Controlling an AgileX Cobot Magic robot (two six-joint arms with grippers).
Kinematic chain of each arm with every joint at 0, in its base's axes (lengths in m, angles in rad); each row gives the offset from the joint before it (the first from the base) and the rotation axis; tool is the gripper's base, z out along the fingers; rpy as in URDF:
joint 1: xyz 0 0 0.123 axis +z
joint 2: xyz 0 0 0 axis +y
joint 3: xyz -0.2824 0 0.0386 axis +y
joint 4: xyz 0.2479 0 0.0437 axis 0.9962 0 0.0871
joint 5: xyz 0 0 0 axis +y
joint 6: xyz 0.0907 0 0.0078 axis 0.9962 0 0.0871
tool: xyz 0 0 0 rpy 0 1.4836 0
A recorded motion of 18 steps. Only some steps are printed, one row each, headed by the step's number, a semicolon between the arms.
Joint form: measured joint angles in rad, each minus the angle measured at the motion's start. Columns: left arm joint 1, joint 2, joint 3, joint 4, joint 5, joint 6; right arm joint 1, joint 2, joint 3, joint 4, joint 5, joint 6.
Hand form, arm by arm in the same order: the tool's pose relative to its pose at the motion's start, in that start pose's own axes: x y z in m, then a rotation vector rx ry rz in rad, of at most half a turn. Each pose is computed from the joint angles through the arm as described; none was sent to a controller.
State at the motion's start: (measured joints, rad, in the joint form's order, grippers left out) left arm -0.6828 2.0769 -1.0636 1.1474 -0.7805 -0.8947; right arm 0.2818 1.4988 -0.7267 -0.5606 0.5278 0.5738
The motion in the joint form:
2: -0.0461 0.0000 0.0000 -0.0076 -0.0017 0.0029; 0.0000 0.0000 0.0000 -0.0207 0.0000 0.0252
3: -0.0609 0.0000 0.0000 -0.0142 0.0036 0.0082; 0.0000 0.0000 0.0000 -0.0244 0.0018 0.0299
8: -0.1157 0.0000 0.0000 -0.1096 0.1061 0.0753; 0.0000 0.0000 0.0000 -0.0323 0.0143 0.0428
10: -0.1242 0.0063 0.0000 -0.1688 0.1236 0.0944; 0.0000 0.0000 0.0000 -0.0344 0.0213 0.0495
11: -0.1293 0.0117 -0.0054 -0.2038 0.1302 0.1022; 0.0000 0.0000 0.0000 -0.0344 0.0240 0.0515
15: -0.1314 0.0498 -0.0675 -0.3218 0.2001 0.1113; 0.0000 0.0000 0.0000 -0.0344 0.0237 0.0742
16: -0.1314 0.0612 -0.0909 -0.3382 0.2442 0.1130; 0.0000 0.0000 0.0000 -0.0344 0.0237 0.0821
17: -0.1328 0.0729 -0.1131 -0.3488 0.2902 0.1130; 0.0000 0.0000 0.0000 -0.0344 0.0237 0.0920
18: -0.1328 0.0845 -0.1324 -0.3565 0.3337 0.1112; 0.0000 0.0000 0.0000 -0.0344 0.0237 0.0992
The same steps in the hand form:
2: -0.0006 -0.0157 0.0097 0.0390 0.0055 0.0156; -0.0005 -0.0008 0.0000 0.0087 -0.0058 0.0073
3: -0.0006 -0.0202 0.0127 0.0451 0.0086 0.0220; -0.0005 -0.0010 0.0000 0.0112 -0.0053 0.0088
8: 0.0012 -0.0288 0.0235 -0.0253 0.0385 0.0413; 0.0003 -0.0020 0.0000 0.0217 0.0026 0.0150
10: 0.0021 -0.0279 0.0261 -0.0556 0.0301 0.0149; 0.0007 -0.0024 0.0000 0.0266 0.0077 0.0200
11: 0.0014 -0.0271 0.0282 -0.0709 0.0199 -0.0024; 0.0009 -0.0026 0.0000 0.0281 0.0098 0.0220
15: -0.0036 -0.0119 0.0382 -0.1673 -0.0027 -0.0764; 0.0009 -0.0025 0.0000 0.0281 0.0093 0.0447
16: -0.0042 -0.0064 0.0410 -0.2034 0.0121 -0.0852; 0.0009 -0.0025 0.0000 0.0281 0.0092 0.0526
17: -0.0039 -0.0017 0.0440 -0.2371 0.0325 -0.0919; 0.0009 -0.0025 0.0000 0.0282 0.0090 0.0625
18: -0.0027 0.0031 0.0464 -0.2690 0.0543 -0.1001; 0.0009 -0.0025 0.0000 0.0282 0.0089 0.0697

